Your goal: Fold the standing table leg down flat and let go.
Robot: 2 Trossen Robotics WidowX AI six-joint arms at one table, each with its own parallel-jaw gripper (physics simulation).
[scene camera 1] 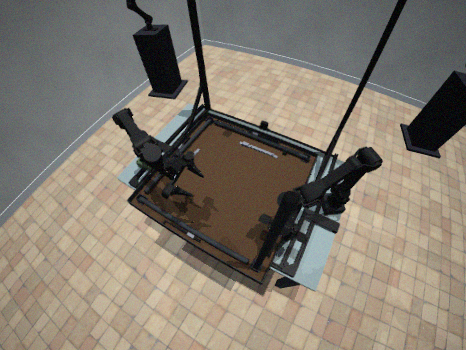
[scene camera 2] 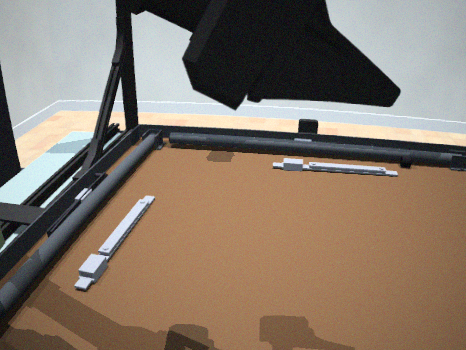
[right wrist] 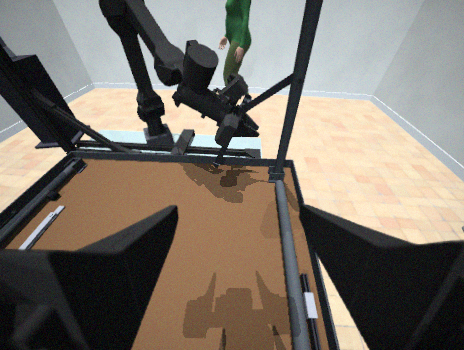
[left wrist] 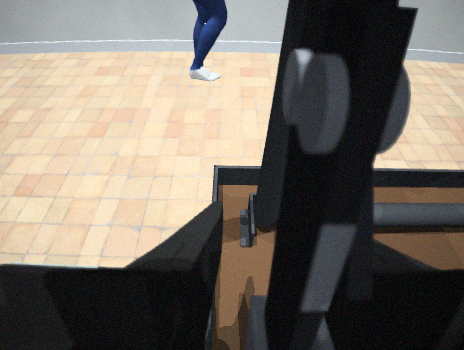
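Observation:
The standing leg (scene camera 1: pixel 272 235) (left wrist: pixel 325 190) (right wrist: pixel 298 80) rises nearly upright from the near right corner of the upturned table (scene camera 1: pixel 235 180) (scene camera 2: pixel 300 240) (right wrist: pixel 150 185) in scene camera 1. A bent folding brace (right wrist: pixel 272 91) joins it partway up. My left gripper (left wrist: pixel 259 211) (right wrist: pixel 258 132) is partly open, low behind the leg and brace in its wrist view; the leg hides part of its right finger. No grasp on the leg shows. My right gripper (scene camera 1: pixel 196 185) (right wrist: pixel 240 211) is wide open and empty above the table's left part in scene camera 1.
Folded legs (scene camera 1: pixel 192 227) (scene camera 2: pixel 300 145) (right wrist: pixel 287 250) lie along other table edges. Pale slotted strips (scene camera 1: pixel 258 149) (scene camera 2: pixel 125 227) lie on the brown underside. Tall frame posts (scene camera 1: pixel 198 55) (scene camera 1: pixel 367 75) rise beyond it. Dark pedestals (scene camera 1: pixel 159 62) (scene camera 1: pixel 440 115) stand on the floor.

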